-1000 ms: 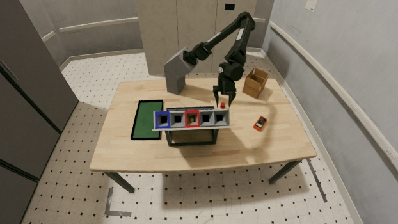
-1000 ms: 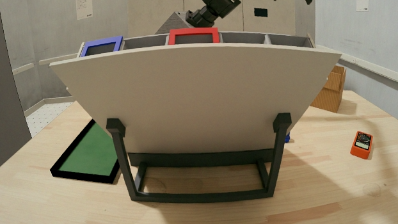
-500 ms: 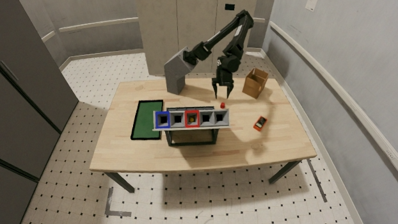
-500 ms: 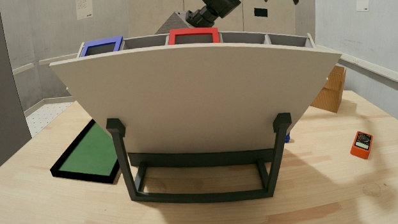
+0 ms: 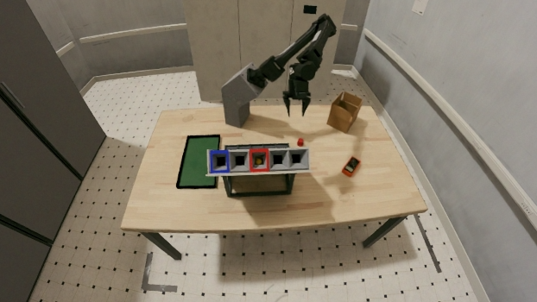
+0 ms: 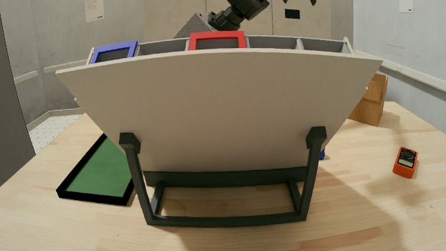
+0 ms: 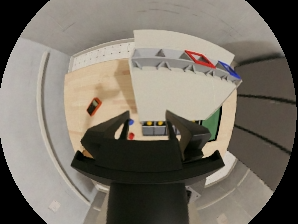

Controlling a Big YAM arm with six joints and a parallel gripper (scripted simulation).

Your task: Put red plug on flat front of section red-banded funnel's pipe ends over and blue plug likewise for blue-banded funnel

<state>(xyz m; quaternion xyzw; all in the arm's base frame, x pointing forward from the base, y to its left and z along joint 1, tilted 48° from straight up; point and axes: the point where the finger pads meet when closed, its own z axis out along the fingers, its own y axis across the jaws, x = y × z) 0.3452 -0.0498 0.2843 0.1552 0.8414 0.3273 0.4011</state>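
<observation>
My hand is 220 mm past the red plug, 110 mm to the right of it and 390 mm above it. The rest, counted from my hand: stand leg: 120 mm ahead, 310 mm to the right, 320 mm below; pale cover: 150 mm to the right, 200 mm below; blue plug: 120 mm behind, 110 mm to the left, 390 mm below.
</observation>
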